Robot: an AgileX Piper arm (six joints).
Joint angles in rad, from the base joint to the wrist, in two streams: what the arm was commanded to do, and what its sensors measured. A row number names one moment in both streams.
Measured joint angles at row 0: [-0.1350, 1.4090, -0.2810, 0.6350, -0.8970, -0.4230]
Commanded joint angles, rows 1 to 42: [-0.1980, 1.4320, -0.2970, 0.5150, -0.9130, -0.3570]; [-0.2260, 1.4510, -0.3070, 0.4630, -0.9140, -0.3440]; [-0.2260, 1.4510, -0.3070, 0.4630, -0.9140, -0.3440]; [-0.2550, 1.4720, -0.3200, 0.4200, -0.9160, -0.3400]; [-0.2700, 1.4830, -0.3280, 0.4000, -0.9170, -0.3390]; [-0.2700, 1.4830, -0.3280, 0.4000, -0.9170, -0.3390]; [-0.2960, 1.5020, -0.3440, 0.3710, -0.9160, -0.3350]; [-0.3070, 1.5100, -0.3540, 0.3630, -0.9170, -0.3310]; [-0.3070, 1.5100, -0.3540, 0.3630, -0.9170, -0.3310]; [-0.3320, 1.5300, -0.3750, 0.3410, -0.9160, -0.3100]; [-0.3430, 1.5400, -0.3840, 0.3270, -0.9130, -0.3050]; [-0.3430, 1.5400, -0.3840, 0.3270, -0.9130, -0.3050]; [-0.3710, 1.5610, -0.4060, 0.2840, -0.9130, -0.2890]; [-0.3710, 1.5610, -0.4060, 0.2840, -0.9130, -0.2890]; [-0.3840, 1.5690, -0.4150, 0.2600, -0.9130, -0.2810]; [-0.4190, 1.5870, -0.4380, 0.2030, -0.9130, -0.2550]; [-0.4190, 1.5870, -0.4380, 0.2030, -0.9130, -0.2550]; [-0.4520, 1.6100, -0.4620, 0.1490, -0.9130, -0.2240]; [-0.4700, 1.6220, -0.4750, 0.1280, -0.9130, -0.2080]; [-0.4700, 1.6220, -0.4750, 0.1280, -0.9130, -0.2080]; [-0.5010, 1.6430, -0.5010, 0.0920, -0.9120, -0.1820]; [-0.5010, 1.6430, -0.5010, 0.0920, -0.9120, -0.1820]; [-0.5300, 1.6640, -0.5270, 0.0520, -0.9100, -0.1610]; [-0.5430, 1.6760, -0.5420, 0.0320, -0.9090, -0.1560]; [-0.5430, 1.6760, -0.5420, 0.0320, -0.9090, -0.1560]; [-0.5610, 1.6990, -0.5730, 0.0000, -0.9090, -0.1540]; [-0.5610, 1.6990, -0.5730, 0.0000, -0.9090, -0.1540]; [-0.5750, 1.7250, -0.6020, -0.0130, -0.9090, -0.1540]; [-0.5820, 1.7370, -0.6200, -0.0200, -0.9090, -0.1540]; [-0.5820, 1.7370, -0.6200, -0.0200, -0.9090, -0.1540]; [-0.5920, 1.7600, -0.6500, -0.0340, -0.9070, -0.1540]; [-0.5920, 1.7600, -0.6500, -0.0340, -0.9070, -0.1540]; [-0.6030, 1.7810, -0.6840, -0.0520, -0.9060, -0.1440]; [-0.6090, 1.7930, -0.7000, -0.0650, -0.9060, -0.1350]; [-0.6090, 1.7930, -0.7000, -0.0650, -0.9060, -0.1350]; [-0.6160, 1.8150, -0.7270, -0.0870, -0.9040, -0.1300]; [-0.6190, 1.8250, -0.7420, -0.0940, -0.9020, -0.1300]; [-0.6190, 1.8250, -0.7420, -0.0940, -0.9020, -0.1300]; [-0.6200, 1.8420, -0.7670, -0.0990, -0.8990, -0.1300]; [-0.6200, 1.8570, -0.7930, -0.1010, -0.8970, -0.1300]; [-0.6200, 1.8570, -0.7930, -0.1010, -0.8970, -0.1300]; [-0.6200, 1.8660, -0.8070, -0.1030, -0.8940, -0.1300]
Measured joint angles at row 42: [-0.6150, 1.8500, -0.7680, -0.0860, -0.8970, -0.1350]
